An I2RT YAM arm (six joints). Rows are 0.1 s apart.
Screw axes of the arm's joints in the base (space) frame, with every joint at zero. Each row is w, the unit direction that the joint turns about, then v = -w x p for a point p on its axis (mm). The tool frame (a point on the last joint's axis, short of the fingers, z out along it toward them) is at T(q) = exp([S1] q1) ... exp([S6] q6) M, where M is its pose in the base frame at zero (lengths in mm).
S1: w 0 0 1 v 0 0 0
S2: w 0 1 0 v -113.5 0 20
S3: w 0 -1 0 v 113.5 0 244
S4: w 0 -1 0 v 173.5 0 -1
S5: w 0 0 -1 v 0 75 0
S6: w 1 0 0 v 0 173.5 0
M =
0 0 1 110.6
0 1 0 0
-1 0 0 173.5
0 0 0 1
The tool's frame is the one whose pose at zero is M.
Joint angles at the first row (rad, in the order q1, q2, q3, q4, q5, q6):
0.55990, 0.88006, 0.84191, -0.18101, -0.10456, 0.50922
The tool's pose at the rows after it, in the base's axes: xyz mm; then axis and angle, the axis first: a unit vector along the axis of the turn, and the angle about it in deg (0 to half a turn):
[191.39 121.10 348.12 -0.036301 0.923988 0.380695 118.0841]
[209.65 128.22 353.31 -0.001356 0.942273 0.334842 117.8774]
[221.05 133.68 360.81 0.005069 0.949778 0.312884 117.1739]
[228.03 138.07 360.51 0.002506 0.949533 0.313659 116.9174]
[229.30 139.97 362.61 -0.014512 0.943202 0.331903 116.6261]
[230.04 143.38 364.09 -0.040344 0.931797 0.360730 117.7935]
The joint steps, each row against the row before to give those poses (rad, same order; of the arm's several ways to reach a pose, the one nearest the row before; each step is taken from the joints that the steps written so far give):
-0.00303, 0.09683, 0.07047, -0.01532, 0.05829, 0.00467
-0.00155, 0.09029, 0.08120, -0.03826, 0.09058, 0.00615
-0.00002, 0.05706, 0.06462, -0.02001, 0.03844, -0.01380
-0.00001, 0.03079, 0.01402, 0.02136, -0.00146, -0.00463
-0.00153, 0.00467, 0.00158, 0.02605, -0.03816, -0.01066
0.00002, 0.00765, 0.00455, 0.01699, -0.07040, -0.00315

